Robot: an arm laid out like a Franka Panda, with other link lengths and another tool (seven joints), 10 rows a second.
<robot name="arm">
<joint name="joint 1" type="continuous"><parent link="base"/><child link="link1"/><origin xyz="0 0 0.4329" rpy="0 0 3.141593"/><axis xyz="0 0 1"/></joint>
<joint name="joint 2" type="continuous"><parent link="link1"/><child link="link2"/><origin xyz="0 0 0" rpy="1.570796 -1.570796 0"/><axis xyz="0 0 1"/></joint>
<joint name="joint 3" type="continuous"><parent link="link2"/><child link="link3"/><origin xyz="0.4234 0 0" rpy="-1.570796 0 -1.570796"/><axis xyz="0 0 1"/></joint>
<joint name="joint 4" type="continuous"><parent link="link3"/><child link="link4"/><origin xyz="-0.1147 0 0" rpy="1.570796 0 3.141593"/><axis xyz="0 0 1"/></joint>
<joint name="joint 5" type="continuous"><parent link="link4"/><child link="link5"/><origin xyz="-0.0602 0.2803 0" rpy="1.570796 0 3.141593"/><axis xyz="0 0 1"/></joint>
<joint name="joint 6" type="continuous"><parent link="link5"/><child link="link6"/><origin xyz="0 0 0" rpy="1.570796 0 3.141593"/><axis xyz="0 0 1"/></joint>
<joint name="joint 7" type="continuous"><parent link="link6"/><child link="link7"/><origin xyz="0.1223 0 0" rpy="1.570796 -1.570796 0"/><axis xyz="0 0 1"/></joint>
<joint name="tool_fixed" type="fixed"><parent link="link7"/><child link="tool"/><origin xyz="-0.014 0.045 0.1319" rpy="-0.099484 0 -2.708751"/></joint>
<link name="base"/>
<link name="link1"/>
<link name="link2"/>
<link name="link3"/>
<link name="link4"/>
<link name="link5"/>
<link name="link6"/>
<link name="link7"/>
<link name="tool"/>
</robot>
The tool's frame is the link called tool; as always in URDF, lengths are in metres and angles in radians. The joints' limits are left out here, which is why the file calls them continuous.
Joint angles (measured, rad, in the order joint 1, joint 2, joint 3, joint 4, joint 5, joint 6, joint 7), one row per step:
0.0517, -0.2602, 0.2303, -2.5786, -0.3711, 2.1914, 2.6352
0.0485, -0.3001, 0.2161, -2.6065, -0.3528, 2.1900, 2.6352
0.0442, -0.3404, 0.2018, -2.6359, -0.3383, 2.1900, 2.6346
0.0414, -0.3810, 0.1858, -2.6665, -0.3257, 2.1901, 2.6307
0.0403, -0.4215, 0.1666, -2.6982, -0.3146, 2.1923, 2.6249
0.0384, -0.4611, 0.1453, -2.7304, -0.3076, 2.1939, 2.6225
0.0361, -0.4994, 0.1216, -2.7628, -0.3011, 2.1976, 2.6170
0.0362, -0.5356, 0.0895, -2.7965, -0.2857, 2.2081, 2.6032
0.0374, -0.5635, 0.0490, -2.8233, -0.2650, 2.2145, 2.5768
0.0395, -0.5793, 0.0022, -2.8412, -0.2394, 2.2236, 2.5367
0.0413, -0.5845, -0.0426, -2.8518, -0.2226, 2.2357, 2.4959
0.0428, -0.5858, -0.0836, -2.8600, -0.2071, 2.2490, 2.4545
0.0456, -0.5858, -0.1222, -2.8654, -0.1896, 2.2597, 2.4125
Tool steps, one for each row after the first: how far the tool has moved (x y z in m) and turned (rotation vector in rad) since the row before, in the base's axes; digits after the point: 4 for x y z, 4 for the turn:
-0.0116, -0.0099, 0.0044, 0.0111, -0.0088, -0.0314
-0.0120, -0.0100, 0.0035, 0.0098, -0.0094, -0.0289
-0.0127, -0.0098, 0.0026, 0.0099, -0.0078, -0.0245
-0.0129, -0.0098, 0.0018, 0.0119, -0.0080, -0.0221
-0.0129, -0.0106, 0.0006, 0.0108, -0.0076, -0.0251
-0.0126, -0.0107, -0.0002, 0.0136, -0.0070, -0.0232
-0.0118, -0.0111, -0.0008, 0.0279, -0.0069, -0.0233
-0.0095, -0.0122, -0.0015, 0.0374, 0.0014, -0.0204
-0.0054, -0.0122, -0.0012, 0.0470, 0.0039, -0.0128
-0.0020, -0.0111, -0.0009, 0.0402, 0.0020, -0.0041
-0.0010, -0.0098, -0.0010, 0.0371, 0.0005, 0.0004
-0.0007, -0.0089, -0.0007, 0.0366, -0.0002, 0.0024

